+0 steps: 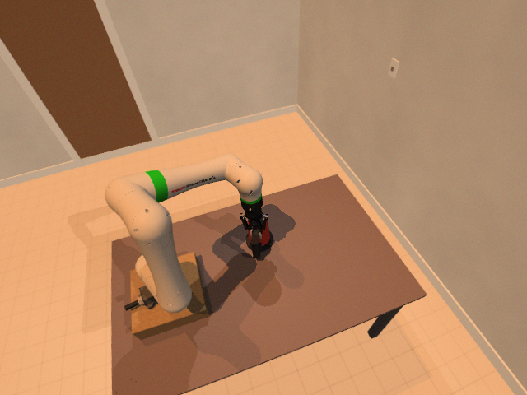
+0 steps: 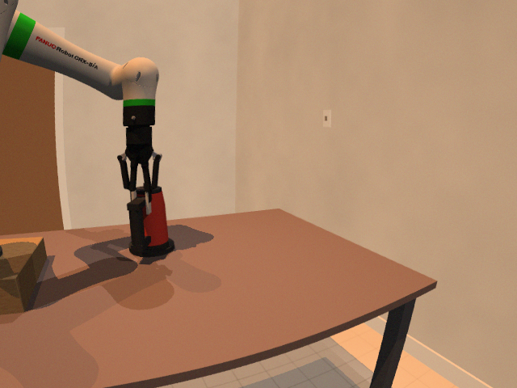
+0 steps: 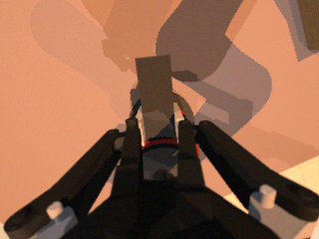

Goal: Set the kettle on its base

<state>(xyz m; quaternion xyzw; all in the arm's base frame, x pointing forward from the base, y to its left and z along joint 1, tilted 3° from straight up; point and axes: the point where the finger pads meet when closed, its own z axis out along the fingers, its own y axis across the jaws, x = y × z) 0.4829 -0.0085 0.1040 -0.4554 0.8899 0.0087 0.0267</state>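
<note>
My gripper is now 20 mm short of the red kettle, 20 mm to the right of it and 50 mm above it. Also, from my hand: round black base: 40 mm ahead, 50 mm to the left, 150 mm below.
</note>
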